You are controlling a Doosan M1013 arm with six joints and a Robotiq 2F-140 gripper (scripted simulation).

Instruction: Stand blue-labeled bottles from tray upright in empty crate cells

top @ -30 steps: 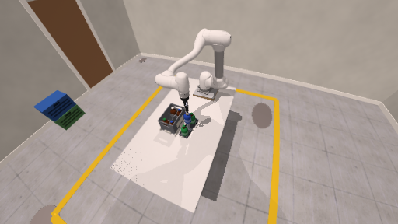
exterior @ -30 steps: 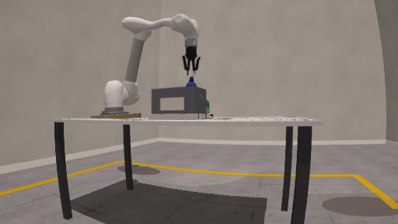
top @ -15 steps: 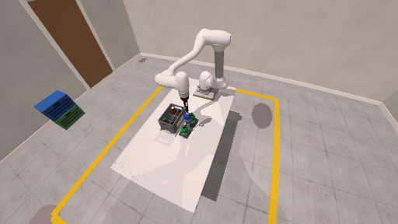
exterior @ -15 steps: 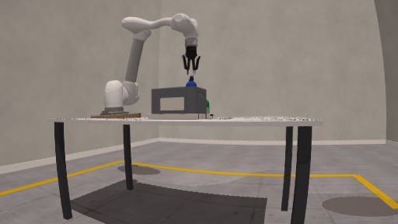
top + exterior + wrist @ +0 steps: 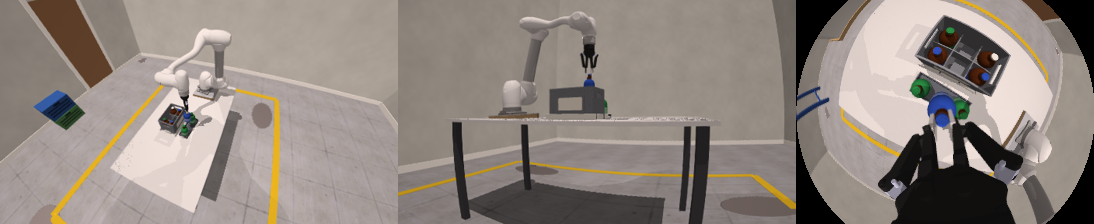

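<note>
Right now the blue-labeled bottle is 90 mm below my hand. From my hand the other things lie so: grey crate 40 mm ahead, 190 mm to the right, 220 mm below; then tray 300 mm below; then green bottle 90 mm ahead, 10 mm to the left, 220 mm below.
</note>
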